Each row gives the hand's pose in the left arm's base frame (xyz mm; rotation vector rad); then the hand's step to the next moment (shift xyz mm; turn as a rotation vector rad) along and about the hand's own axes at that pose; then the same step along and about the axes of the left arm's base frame.
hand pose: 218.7 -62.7 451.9 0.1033 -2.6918 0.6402
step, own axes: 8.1 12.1 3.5 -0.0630 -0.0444 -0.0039
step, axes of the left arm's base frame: -10.6 9.4 -5.0 0.0667 -0.0388 -0.0015
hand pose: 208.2 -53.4 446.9 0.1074 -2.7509 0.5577
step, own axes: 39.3 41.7 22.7 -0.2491 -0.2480 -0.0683
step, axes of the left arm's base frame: -49.7 29.2 -21.8 0.2897 -0.1996 0.0667
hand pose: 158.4 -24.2 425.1 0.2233 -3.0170 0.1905
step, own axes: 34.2 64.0 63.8 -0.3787 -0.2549 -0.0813
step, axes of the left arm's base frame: -49.8 49.6 -66.3 0.4195 -0.1866 0.0649
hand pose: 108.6 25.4 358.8 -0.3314 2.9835 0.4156
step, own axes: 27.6 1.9 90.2 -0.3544 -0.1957 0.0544
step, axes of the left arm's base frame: -20.1 21.7 -89.6 0.3931 -0.0977 -0.0530
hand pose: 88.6 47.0 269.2 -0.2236 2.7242 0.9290
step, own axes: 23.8 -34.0 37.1 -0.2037 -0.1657 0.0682
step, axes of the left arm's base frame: -8.1 -5.3 -54.8 0.2449 -0.0751 -0.0895
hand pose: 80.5 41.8 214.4 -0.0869 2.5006 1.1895
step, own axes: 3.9 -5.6 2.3 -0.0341 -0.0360 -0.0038
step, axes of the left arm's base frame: -1.8 -1.5 -6.8 0.0381 -0.0294 -0.0123
